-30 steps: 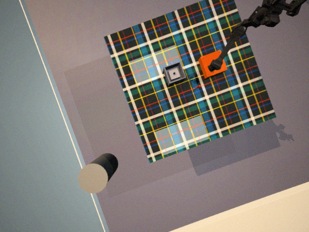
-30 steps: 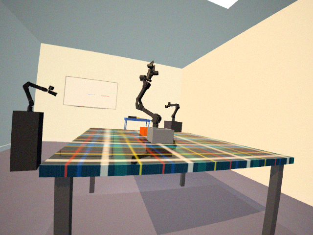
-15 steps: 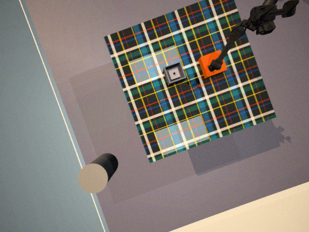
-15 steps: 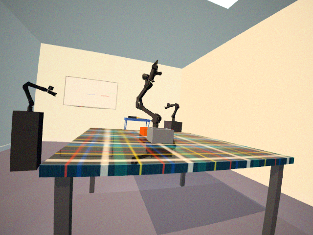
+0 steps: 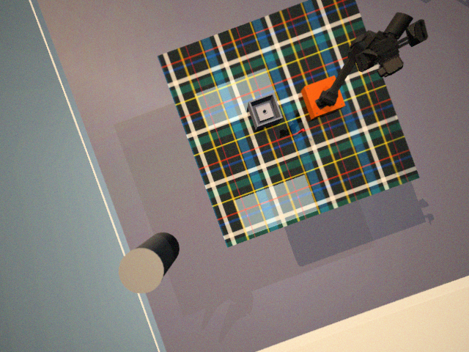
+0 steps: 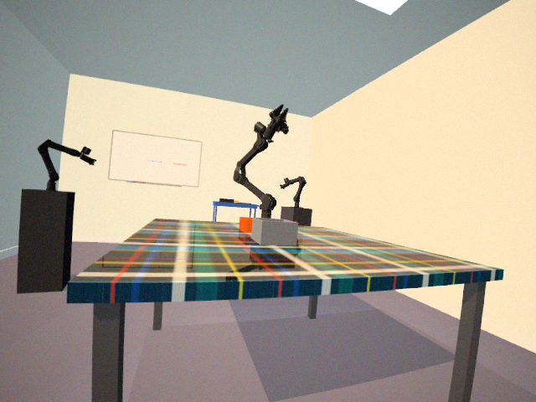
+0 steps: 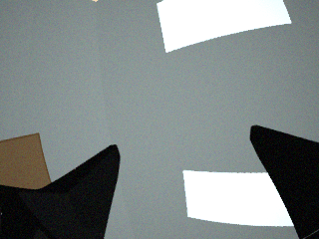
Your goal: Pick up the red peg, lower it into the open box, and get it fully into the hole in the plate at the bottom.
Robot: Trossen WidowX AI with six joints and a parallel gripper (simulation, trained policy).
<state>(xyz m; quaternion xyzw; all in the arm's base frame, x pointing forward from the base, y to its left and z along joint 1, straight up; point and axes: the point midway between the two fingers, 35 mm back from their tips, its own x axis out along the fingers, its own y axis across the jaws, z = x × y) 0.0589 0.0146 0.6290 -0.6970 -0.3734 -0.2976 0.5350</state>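
My gripper tip is 110 mm short of the red peg, 60 mm to the right of it and 680 mm above it. Round my gripper tip: grey plate: 250 mm ahead, 160 mm to the right, 680 mm below; then grey box: 250 mm ahead, 160 mm to the right, 700 mm below.
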